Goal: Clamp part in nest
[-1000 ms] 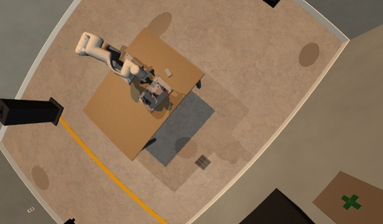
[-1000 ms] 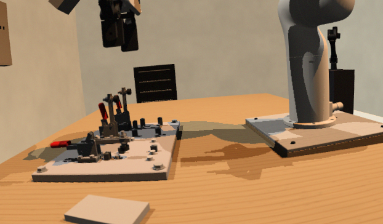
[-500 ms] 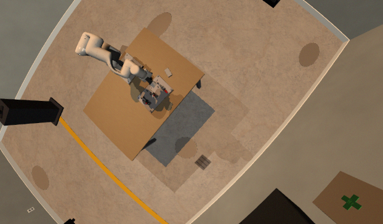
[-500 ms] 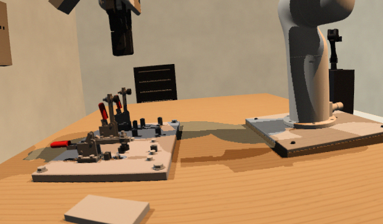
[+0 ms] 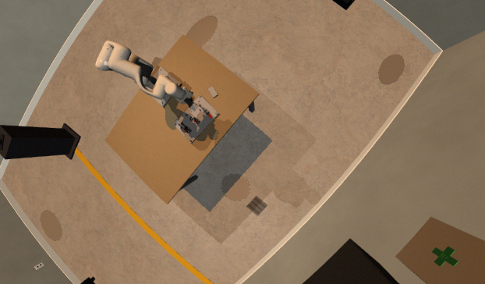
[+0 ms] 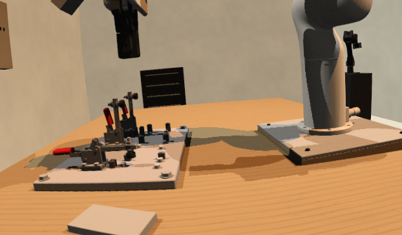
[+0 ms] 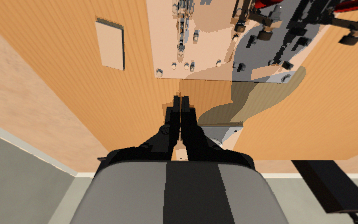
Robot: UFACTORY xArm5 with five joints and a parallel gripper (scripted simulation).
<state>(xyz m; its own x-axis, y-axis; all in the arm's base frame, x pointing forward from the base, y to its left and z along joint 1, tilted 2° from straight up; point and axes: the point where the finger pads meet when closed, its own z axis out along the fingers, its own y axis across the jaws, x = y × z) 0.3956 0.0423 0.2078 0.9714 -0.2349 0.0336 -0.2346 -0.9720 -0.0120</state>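
Now: hand 8 cm short of the clamp, 2 cm to the left of it and 17 cm above it. Round my hand: fixture plate 3 cm ahead, 12 cm to the right, 21 cm below; flat tan part 4 cm ahead, 15 cm to the left, 21 cm below.
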